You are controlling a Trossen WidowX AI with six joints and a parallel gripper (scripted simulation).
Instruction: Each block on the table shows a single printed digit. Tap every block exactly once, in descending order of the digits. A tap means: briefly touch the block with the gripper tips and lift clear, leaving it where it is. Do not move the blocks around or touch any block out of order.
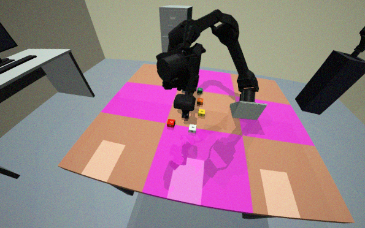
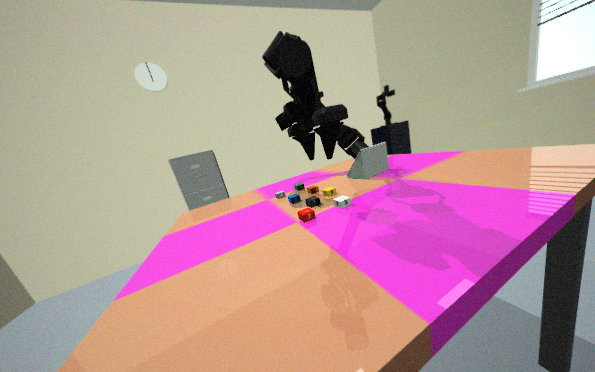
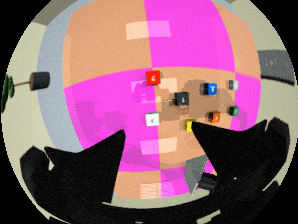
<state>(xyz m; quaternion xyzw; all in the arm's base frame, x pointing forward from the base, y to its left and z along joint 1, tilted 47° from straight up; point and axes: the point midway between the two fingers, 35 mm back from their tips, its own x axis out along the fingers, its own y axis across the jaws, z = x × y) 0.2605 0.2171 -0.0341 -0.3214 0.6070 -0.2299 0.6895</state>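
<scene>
The blue block lies 50 mm ahead of my gripper tip, 160 mm to the right of it and 120 mm below it. The rest, counted from my gripper tip: white block: 40 mm behind, 120 mm below; red block: 70 mm ahead, 120 mm below; black block: 20 mm ahead, 70 mm to the right, 120 mm below.
</scene>
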